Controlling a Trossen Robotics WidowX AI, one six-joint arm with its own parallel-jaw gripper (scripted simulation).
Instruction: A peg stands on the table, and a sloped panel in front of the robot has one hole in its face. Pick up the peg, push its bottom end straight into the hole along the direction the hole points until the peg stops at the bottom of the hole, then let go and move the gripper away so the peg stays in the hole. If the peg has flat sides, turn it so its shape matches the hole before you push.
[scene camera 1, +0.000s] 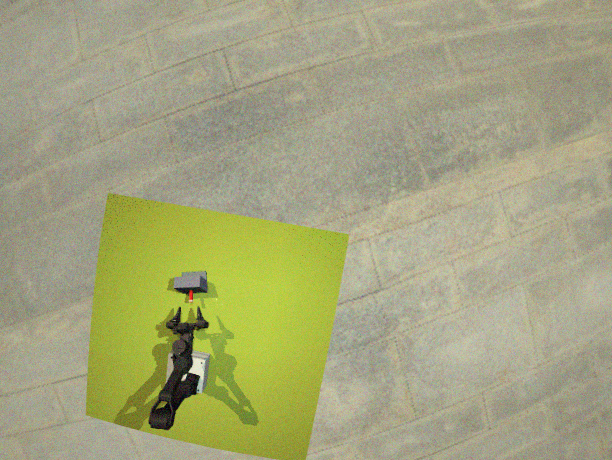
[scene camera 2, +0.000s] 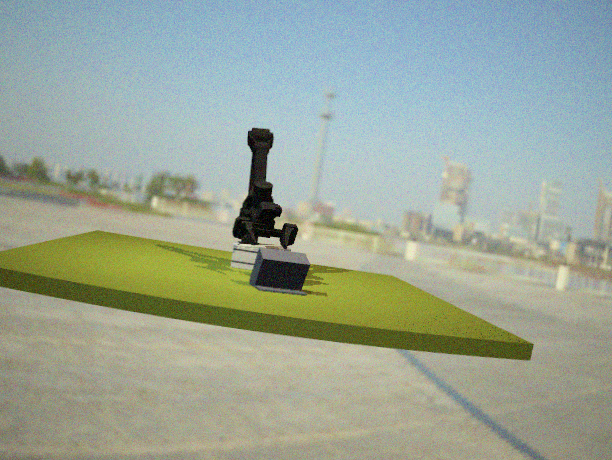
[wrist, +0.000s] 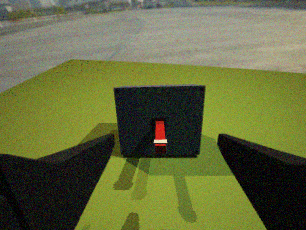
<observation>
My gripper (scene camera 2: 270, 245) is open, with nothing in its grasp.
My gripper also shows in the wrist view (wrist: 165, 138).
</observation>
